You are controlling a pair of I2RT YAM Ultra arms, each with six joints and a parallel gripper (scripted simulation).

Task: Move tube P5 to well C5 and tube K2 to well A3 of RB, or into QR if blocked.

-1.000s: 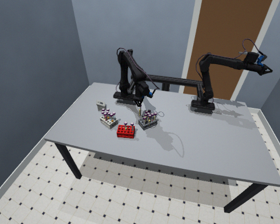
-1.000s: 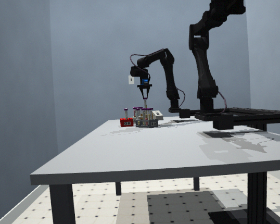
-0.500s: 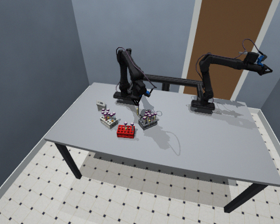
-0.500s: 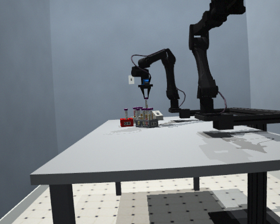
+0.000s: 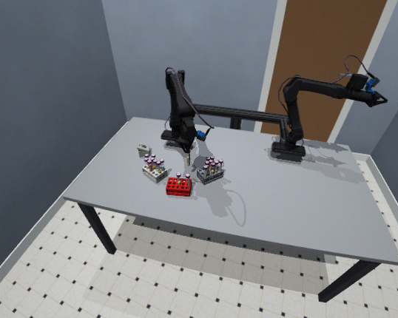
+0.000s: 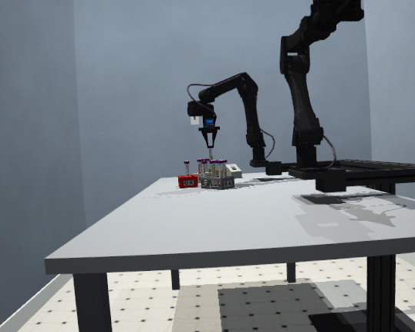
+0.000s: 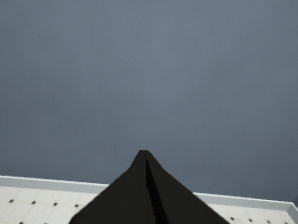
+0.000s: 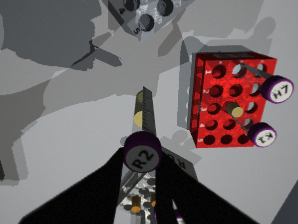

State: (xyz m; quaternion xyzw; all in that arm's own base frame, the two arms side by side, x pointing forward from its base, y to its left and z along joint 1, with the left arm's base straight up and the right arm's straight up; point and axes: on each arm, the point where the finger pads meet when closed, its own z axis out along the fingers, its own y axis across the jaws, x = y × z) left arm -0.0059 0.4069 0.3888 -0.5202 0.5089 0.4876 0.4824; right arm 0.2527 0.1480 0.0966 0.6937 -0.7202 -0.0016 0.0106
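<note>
My right gripper is now 12 cm short of the red rack QR, 2 cm to the left of it and 16 cm above it. From my right hand the other things lie so: grey rack RA: 2 cm behind, 13 cm to the left, 16 cm below; then pale box: 15 cm behind, 33 cm to the right, 14 cm below; then white rack RB: 3 cm ahead, 19 cm to the right, 16 cm below.
</note>
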